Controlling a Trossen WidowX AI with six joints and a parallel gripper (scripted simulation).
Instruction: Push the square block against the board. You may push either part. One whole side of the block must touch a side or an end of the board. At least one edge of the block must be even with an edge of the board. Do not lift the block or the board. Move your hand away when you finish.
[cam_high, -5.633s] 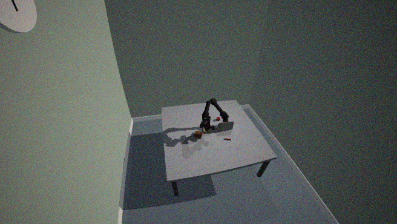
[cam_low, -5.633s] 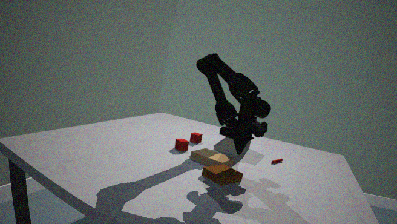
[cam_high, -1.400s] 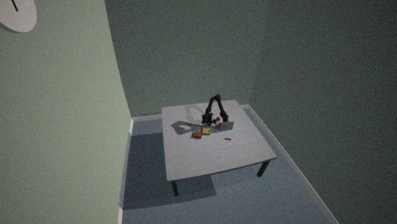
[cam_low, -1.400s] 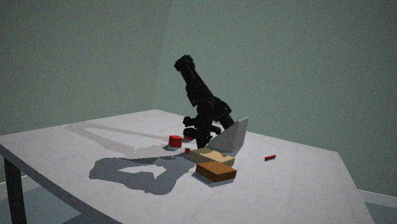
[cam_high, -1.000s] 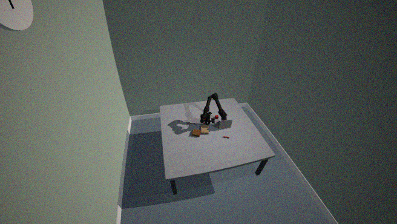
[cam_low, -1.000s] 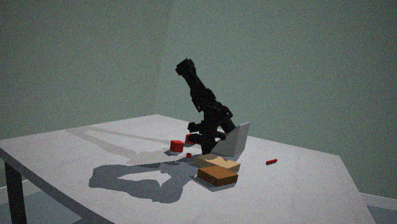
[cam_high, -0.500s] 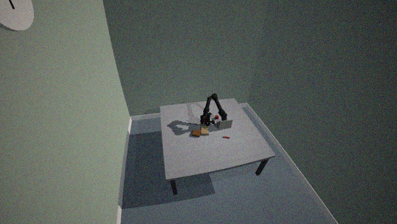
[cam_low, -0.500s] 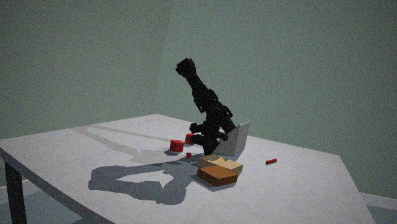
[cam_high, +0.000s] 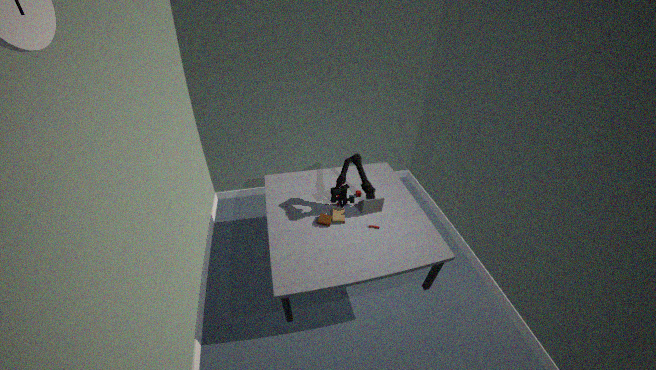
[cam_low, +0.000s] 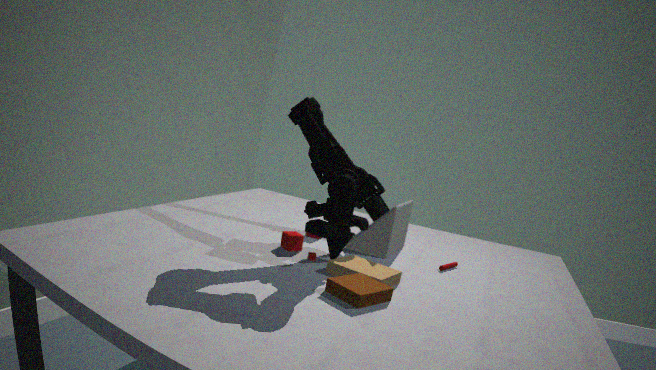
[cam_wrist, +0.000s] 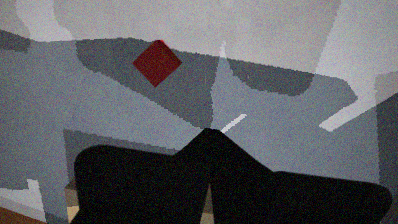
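Now: gripper tip 40 mm to the left of the tiny red piece and 30 mm short of it. From my gripper tip the other things lie so: tan board (100 mm to the left, 50 mm ahead, 10 mm above); brown square block (170 mm ahead, 130 mm to the left, 10 mm above); red stick (270 mm to the left, 190 mm behind).
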